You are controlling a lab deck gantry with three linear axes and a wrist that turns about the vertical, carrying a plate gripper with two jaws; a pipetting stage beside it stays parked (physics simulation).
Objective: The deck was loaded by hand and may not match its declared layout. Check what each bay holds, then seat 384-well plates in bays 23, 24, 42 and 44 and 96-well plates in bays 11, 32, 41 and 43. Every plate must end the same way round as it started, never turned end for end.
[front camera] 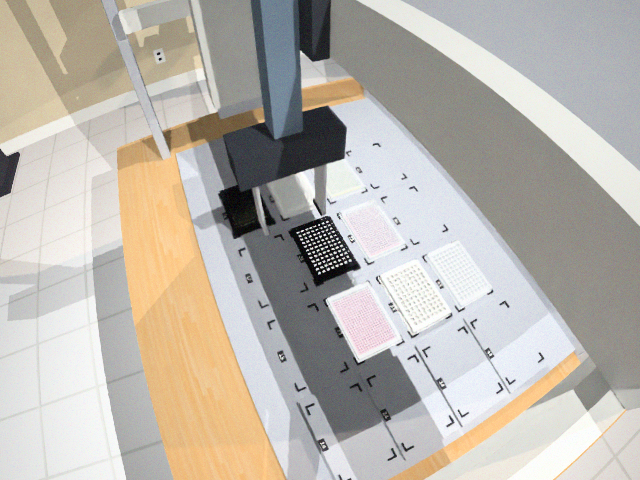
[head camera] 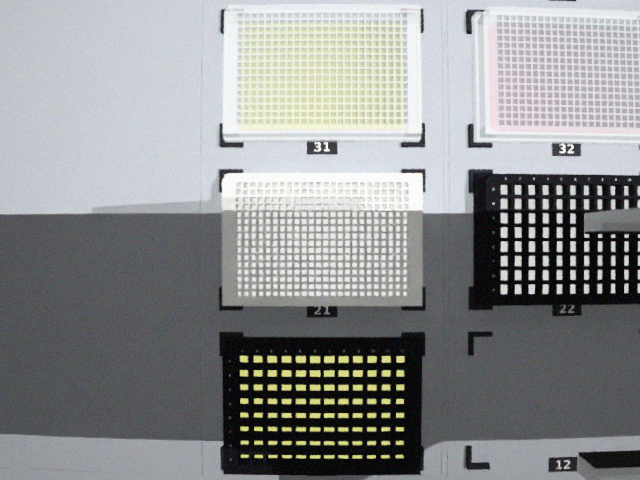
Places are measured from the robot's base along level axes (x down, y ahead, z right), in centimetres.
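Where they show: gripper, fingertip midpoint: [front camera: 292, 217] [head camera: 622, 343]; robot's base at its link origin: [front camera: 219, 195] [head camera: 226, 463].
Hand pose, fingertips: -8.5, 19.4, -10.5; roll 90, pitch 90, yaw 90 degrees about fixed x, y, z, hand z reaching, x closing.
Observation:
Each offset is from my fingertips to the top centre of the thing, as dx, dy, dz. "spot": to the spot under its first point.
In the head view, bay 11 holds a black 96-well plate with yellow wells {+7.1, -13.0, +6.2} [head camera: 322, 408] [front camera: 244, 210], bay 21 a white 384-well plate {+7.1, -13.0, -4.5} [head camera: 321, 248] [front camera: 291, 196], bay 31 a clear yellow-filled 384-well plate {+7.1, -13.0, -15.2} [head camera: 321, 77] [front camera: 343, 179], bay 32 a clear pink 384-well plate {+7.1, +3.4, -15.2} [head camera: 563, 77] [front camera: 372, 229], and bay 22 a black 96-well plate with white wells {+7.1, +3.4, -4.5} [head camera: 537, 253] [front camera: 325, 248]. In the front view, a pink 384-well plate {+7.1, +19.8, -4.5} [front camera: 363, 321] sits in bay 23, a white 96-well plate {+7.1, +19.8, -15.2} [front camera: 416, 295] in bay 33, a clear 96-well plate {+7.1, +19.8, -25.9} [front camera: 459, 273] in bay 43. My gripper [front camera: 293, 222] [head camera: 615, 341] is open and empty above the deck.
The labels of bay 24 {spot: +7.0, +36.1, +0.1} [front camera: 385, 414] and bay 44 {spot: +7.0, +36.2, -21.3} [front camera: 489, 353] show beside their corner marks, with no plates there. Bays 12, 13, 14, 34, 41 and 42 also show corner marks without plates. A grey wall [front camera: 465, 170] runs along the deck's right side.

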